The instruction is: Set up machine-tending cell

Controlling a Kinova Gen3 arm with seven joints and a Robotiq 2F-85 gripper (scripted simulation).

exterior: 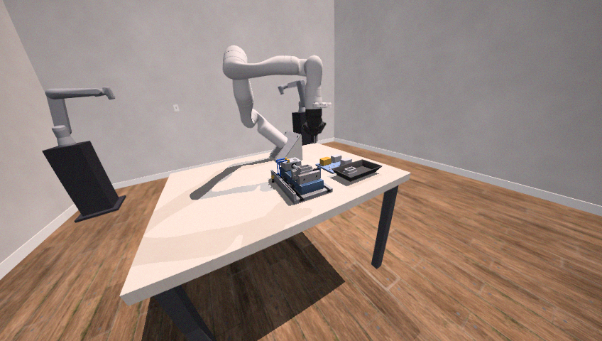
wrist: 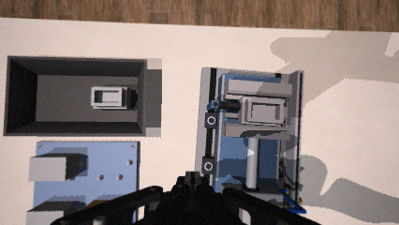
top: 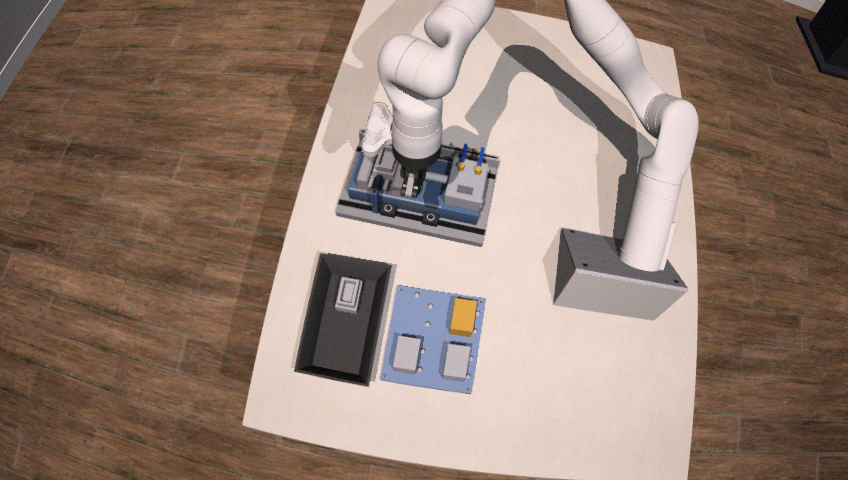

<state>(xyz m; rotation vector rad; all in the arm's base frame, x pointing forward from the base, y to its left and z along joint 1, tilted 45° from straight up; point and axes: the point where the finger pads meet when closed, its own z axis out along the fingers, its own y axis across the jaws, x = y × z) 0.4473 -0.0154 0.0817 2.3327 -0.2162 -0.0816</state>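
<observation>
Now: the white rod 2 cm behind my hand, 10 cm to the right of it and 13 cm below it. Round my hand: hose block (9 cm behind, 9 cm to the right, 13 cm below); then blue vise (10 cm to the right, 17 cm below); then brass blank (10 cm behind, 17 cm to the left, 18 cm below).
</observation>
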